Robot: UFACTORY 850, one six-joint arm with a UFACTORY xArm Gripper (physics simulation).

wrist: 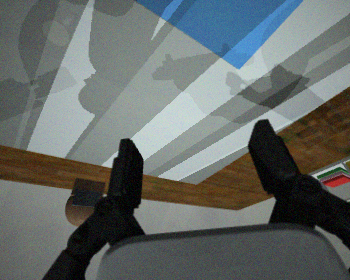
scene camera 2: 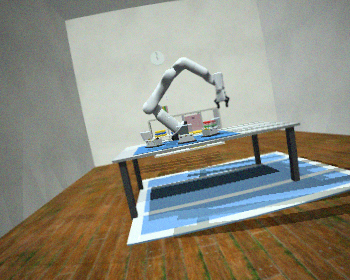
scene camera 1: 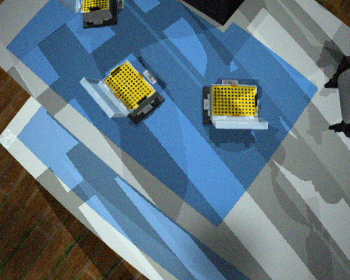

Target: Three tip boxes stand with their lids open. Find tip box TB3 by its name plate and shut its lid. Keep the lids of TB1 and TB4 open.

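Observation:
Three tip boxes with yellow racks stand with lids open: one (scene camera 1: pixel 99 19) at the top left, partly cut off, one (scene camera 1: pixel 130 87) turned askew in the middle, and one (scene camera 1: pixel 234 101) at the right. The middle box's clear lid (scene camera 1: pixel 104 99) stands out on its lower left, the right box's lid (scene camera 1: pixel 240 123) along its lower side. The middle box's name plate (scene camera 1: pixel 149 76) and the right box's plate (scene camera 1: pixel 230 82) are too blurred to read. My gripper (scene camera 1: pixel 334 105) (scene camera 2: pixel 222 105) (wrist: pixel 192 140) is open and empty, high above the table, right of the right box in scene camera 1.
The table (scene camera 2: pixel 260 128) carries a blue patterned area (scene camera 1: pixel 220 210) (wrist: pixel 235 50) under the boxes. The arm's dark base (scene camera 1: pixel 215 9) stands at the top of scene camera 1. A white shelf unit (scene camera 2: pixel 216 114) stands behind the table. A rug (scene camera 2: pixel 200 222) lies below.

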